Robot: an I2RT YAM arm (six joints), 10 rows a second.
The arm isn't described. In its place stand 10 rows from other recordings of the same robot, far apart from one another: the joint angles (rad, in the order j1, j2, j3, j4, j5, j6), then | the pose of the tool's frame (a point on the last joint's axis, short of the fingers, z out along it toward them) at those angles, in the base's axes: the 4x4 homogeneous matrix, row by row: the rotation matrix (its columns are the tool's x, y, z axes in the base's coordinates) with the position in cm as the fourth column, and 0 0 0 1 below.
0.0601, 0.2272, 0.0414, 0.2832, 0.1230, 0.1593 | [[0.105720, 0.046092, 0.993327, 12.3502], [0.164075, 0.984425, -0.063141, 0.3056], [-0.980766, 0.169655, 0.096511, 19.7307], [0, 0, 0, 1]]
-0.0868, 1.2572, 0.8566, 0.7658, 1.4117, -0.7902 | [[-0.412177, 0.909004, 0.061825, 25.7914], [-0.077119, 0.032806, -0.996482, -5.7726], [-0.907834, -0.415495, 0.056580, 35.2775], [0, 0, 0, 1]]
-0.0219, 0.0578, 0.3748, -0.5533, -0.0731, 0.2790 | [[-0.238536, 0.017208, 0.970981, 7.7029], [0.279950, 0.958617, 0.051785, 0.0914], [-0.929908, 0.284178, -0.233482, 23.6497], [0, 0, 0, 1]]
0.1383, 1.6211, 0.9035, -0.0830, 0.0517, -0.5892 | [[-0.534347, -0.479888, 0.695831, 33.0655], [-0.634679, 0.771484, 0.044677, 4.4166], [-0.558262, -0.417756, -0.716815, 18.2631], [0, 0, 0, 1]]
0.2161, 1.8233, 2.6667, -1.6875, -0.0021, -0.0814 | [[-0.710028, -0.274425, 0.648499, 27.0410], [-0.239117, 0.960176, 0.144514, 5.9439], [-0.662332, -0.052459, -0.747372, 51.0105], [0, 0, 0, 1]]
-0.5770, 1.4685, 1.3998, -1.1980, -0.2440, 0.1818 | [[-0.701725, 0.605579, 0.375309, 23.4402], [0.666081, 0.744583, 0.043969, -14.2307], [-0.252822, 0.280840, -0.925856, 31.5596], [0, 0, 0, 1]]
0.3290, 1.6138, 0.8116, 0.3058, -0.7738, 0.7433 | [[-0.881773, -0.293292, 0.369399, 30.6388], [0.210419, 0.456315, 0.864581, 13.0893], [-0.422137, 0.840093, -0.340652, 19.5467], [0, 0, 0, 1]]
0.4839, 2.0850, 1.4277, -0.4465, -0.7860, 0.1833 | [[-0.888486, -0.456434, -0.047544, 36.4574], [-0.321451, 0.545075, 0.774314, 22.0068], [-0.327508, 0.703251, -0.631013, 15.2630], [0, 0, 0, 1]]
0.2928, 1.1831, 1.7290, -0.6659, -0.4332, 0.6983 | [[-0.512753, -0.432589, 0.741587, 19.0984], [0.454891, 0.595677, 0.662000, 7.3184], [-0.728120, 0.676783, -0.108654, 52.3661], [0, 0, 0, 1]]
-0.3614, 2.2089, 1.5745, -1.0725, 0.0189, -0.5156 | [[-0.979395, -0.151466, -0.133579, 36.9508], [-0.156799, 0.987166, 0.030289, -14.0394], [0.127277, 0.050610, -0.990575, 12.0089], [0, 0, 0, 1]]
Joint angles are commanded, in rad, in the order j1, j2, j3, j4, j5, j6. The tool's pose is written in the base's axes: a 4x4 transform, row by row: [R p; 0 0 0 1], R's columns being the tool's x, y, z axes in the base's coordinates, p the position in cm. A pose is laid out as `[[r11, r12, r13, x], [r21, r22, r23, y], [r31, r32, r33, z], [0, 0, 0, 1]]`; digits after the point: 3 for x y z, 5 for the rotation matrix.
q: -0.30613 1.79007 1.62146 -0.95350 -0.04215 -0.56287
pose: [[-0.87796, -0.21853, 0.42595, 35.949], [-0.28164, 0.95525, -0.09043, -11.205], [-0.38712, -0.19936, -0.90022, 29.049], [0, 0, 0, 1]]
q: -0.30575 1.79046 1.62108 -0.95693 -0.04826 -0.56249
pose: [[-0.87810, -0.22154, 0.42410, 35.931], [-0.28141, 0.95597, -0.08328, -11.161], [-0.38697, -0.19247, -0.90178, 29.009], [0, 0, 0, 1]]
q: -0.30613 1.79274 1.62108 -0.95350 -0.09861 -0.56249
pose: [[-0.86618, -0.23937, 0.43867, 36.046], [-0.28281, 0.95852, -0.03540, -11.025], [-0.41200, -0.15472, -0.89795, 28.955], [0, 0, 0, 1]]
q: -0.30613 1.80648 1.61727 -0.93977 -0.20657 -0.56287
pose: [[-0.84175, -0.28121, 0.46085, 36.463], [-0.28169, 0.95699, 0.06945, -10.759], [-0.46056, -0.07136, -0.88476, 28.466], [0, 0, 0, 1]]
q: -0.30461 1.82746 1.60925 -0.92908 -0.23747 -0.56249
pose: [[-0.84197, -0.29522, 0.45159, 36.867], [-0.27863, 0.95468, 0.10462, -10.713], [-0.46201, -0.03774, -0.88607, 27.539], [0, 0, 0, 1]]
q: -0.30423 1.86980 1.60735 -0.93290 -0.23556 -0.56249
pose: [[-0.86266, -0.29603, 0.41010, 37.436], [-0.27267, 0.95511, 0.11586, -10.883], [-0.42599, -0.01188, -0.90465, 25.912], [0, 0, 0, 1]]
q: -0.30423 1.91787 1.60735 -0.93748 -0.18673 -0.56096
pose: [[-0.89284, -0.27969, 0.35300, 37.978], [-0.26758, 0.95989, 0.08375, -11.232], [-0.36227, -0.01968, -0.93187, 24.068], [0, 0, 0, 1]]
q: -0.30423 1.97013 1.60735 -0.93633 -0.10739 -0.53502
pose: [[-0.92851, -0.23600, 0.28667, 38.501], [-0.23979, 0.97057, 0.02234, -11.689], [-0.28350, -0.04800, -0.95777, 22.050], [0, 0, 0, 1]]
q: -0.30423 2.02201 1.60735 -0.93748 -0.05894 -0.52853
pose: [[-0.94892, -0.22195, 0.22424, 38.921], [-0.22968, 0.97323, -0.00867, -12.001], [-0.21632, -0.05973, -0.97449, 20.036], [0, 0, 0, 1]]
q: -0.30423 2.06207 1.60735 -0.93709 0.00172 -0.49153
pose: [[-0.96921, -0.17876, 0.16934, 39.164], [-0.19038, 0.98017, -0.05497, -12.303], [-0.15616, -0.08552, -0.98402, 18.473], [0, 0, 0, 1]]
